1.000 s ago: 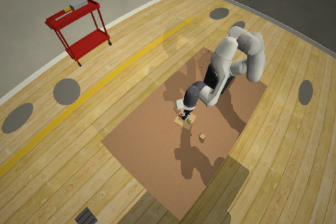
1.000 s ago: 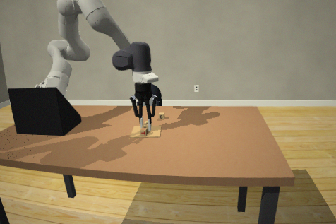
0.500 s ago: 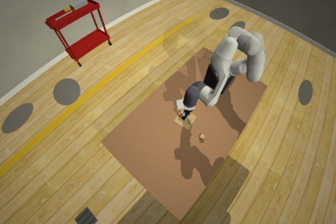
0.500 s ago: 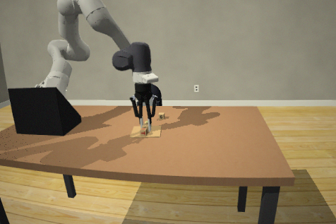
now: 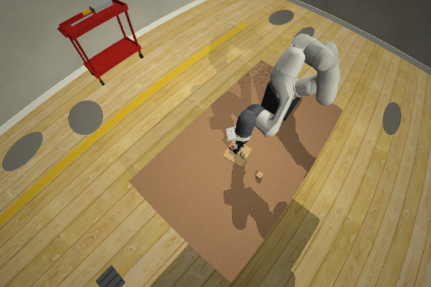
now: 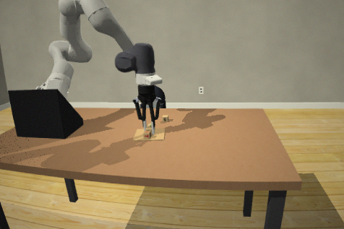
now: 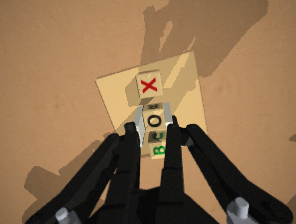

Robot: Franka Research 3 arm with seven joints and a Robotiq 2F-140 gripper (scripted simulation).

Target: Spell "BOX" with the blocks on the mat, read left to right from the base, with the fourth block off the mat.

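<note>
The O block is 2 cm below my hand. The rest, counted from my hand: tan mat (4 cm below).
</note>
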